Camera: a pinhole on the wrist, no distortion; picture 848 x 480 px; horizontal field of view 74.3 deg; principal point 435.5 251.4 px. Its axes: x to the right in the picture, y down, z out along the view. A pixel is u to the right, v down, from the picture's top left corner.
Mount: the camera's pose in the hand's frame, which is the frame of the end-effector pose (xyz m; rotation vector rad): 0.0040 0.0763 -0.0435 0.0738 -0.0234 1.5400
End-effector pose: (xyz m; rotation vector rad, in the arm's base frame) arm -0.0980 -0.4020 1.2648 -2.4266 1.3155 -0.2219
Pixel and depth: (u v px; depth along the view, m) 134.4 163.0 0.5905
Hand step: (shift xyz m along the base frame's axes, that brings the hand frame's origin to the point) 0.4369 0.1791 -0.3745
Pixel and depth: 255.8 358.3 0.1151
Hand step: -0.0125 0.0138 -0.0764
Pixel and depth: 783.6 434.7 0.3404
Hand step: -0.1621 0.0183 -0.3899
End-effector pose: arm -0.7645 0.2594 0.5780 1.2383 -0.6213 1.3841
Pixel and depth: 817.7 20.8 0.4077
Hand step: -0.1471 -0.3396 0.3816
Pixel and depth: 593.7 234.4 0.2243
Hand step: -0.0540 -0.1870 0.1097
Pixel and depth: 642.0 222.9 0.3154
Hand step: -0.0650 -0.2770 0.1643
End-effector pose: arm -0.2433 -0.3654 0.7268 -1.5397 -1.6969 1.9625
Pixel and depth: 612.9 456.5 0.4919
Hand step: -0.1634 -0.4844 -0.1403
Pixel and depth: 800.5 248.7 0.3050
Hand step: -0.0841 -0.2603 -0.2558
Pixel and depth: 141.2 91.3 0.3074
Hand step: -0.2811 -0.0649 -0.0098
